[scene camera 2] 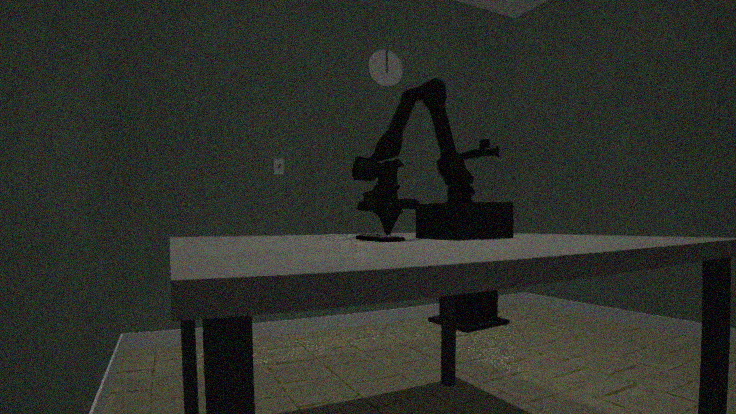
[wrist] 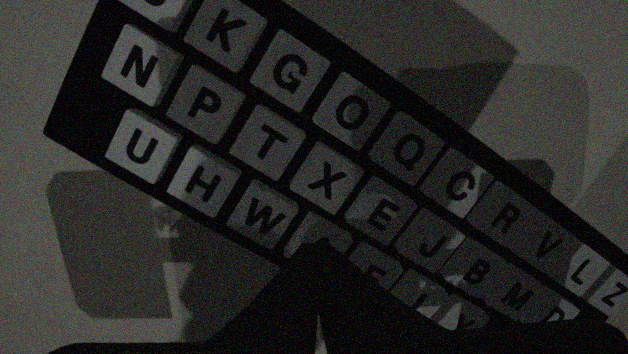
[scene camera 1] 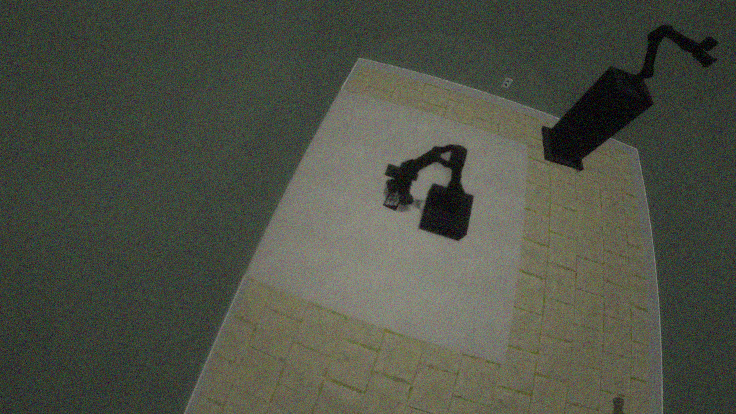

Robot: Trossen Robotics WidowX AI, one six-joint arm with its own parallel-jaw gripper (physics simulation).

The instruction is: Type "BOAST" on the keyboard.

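Seen in the pictures: gripper, fingertip midpoint: [scene camera 2: 387,234] [wrist: 315,255] [scene camera 1: 400,194]; arm's base, link origin: [scene camera 2: 459,203] [scene camera 1: 452,203].
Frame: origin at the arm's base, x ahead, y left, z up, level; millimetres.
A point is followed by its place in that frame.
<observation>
The dark keyboard [scene camera 1: 391,200] @(x 294, y 19, z -95 mm) [scene camera 2: 378,238] @(x 324, y 32, z -102 mm) [wrist: 75,102] @(x 273, y 56, z -100 mm) lies on the table under my arm and runs diagonally across the wrist view. My gripper [scene camera 2: 388,233] @(x 254, y -29, z -95 mm) [wrist: 315,255] @(x 254, y -29, z -95 mm) is shut and empty, pointing down. Its fingertips are over the key between W [wrist: 264,215] @(x 262, y -9, z -95 mm) and F, hiding most of that key and its letter; whether they press it I cannot tell. The B key [wrist: 476,271] @(x 267, y -84, z -95 mm), O key [wrist: 352,112] @(x 300, y -22, z -95 mm) and T key [wrist: 271,142] @(x 284, y -4, z -95 mm) show plainly. The S key [wrist: 157,7] @(x 308, y 37, z -95 mm) is cut off at the top edge. The gripper darkens the lower right keys.
The white table [scene camera 1: 380,278] @(x 258, y 421, z -111 mm) [scene camera 2: 267,252] @(x 702, y 258, z -111 mm) carries my arm's black base block [scene camera 1: 446,212] @(x 22, y 56, z -2 mm) [scene camera 2: 464,220] @(x 100, y 131, z -56 mm), right of the keyboard. A second arm on a tall black stand [scene camera 1: 597,118] is beyond the table. A round clock [scene camera 2: 380,66] hangs on the wall.
</observation>
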